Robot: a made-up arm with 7 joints.
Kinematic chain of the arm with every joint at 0, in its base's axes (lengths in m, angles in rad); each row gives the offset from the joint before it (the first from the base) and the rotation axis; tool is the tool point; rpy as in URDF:
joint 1: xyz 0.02 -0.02 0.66 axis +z
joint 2: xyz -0.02 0 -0.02 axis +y
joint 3: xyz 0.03 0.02 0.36 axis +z
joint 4: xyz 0.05 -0.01 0 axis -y
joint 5: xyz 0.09 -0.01 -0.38 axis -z
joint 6: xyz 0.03 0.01 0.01 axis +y
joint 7: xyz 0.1 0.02 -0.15 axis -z
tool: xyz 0.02 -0.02 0 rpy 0.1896 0.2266 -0.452
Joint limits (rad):
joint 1: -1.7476..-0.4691
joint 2: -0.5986..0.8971
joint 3: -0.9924..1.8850
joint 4: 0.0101..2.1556
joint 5: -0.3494..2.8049
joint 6: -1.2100..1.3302
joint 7: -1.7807..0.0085
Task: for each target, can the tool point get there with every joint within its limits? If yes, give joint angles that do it. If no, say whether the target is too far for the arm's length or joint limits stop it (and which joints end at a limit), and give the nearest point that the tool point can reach.
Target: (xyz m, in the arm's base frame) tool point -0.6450 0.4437 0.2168
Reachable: no: joint limits stop it (at a limit: joint 1, joint 2, joint 3) | nearest point -0.3416 0.0554 0.4682 | short by 0.553 m
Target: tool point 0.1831 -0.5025 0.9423
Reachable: yes | joints -1.2247 0.0160 0.4066 1.4515 2.0616 -0.7516 -0.2054
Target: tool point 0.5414 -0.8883 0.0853
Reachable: no: too far | nearest point 0.3925 -0.6403 0.3812 | short by 0.414 m
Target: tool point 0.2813 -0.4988 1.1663
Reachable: yes | joints -1.1726 -0.0505 0.2840 1.2693 0.5673 -0.5521 -0.2073
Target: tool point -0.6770 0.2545 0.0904
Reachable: no: joint limits stop it (at a limit: joint 1, joint 2, joint 3) | nearest point -0.3788 -0.0174 0.4253 | short by 0.524 m
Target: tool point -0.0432 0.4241 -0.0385
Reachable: no: joint limits stop it (at a limit: joint 1, joint 2) | nearest point 0.1171 0.1861 0.3429 | short by 0.477 m
